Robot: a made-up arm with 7 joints.
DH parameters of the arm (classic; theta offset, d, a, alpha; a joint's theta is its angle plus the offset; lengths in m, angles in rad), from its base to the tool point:
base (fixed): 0 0.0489 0.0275 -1.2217
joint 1: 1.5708 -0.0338 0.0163 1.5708
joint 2: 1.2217 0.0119 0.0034 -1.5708
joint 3: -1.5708 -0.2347 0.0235 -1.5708
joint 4: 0 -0.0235 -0.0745 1.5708
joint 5: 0 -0.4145 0.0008 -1.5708
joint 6: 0 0.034 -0.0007 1.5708
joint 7: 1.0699 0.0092 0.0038 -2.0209
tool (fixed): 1.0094 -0.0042 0 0
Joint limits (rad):
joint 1: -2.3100..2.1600
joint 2: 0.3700..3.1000
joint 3: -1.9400..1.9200
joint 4: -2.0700..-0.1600
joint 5: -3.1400..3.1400
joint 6: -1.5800..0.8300
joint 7: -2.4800..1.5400
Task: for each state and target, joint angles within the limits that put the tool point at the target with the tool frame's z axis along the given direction. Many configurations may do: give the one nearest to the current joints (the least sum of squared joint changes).
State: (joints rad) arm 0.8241 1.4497 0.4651 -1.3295 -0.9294 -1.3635 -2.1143
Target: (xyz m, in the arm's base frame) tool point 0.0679 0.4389 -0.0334 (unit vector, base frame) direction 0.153 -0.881 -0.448
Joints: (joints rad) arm 1.2982 0.7720 1.0507 -1.8360 -1.1577 -1.0643 -2.2013
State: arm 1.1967 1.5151 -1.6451 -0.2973 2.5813 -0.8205 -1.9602
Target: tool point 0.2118 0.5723 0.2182 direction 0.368 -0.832 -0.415
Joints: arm 1.9825 2.2474 -1.4910 -0.1702 2.5274 -1.5800 -2.3022
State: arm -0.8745 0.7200 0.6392 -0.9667 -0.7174 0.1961 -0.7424
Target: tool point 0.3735 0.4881 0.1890 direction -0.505 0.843 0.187
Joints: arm -0.9460 1.1898 0.7116 -0.6334 -0.4653 -0.0894 -0.5167
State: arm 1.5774 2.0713 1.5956 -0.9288 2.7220 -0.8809 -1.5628
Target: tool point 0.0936 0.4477 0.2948 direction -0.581 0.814 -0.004
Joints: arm 1.5581 1.1955 1.9005 -1.5032 2.5345 -0.7013 -1.5964
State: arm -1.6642 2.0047 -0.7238 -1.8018 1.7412 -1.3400 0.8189
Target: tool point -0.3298 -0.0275 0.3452 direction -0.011 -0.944 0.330
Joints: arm -2.2935 2.5470 0.0877 -2.0584 1.5026 -1.1689 1.1302
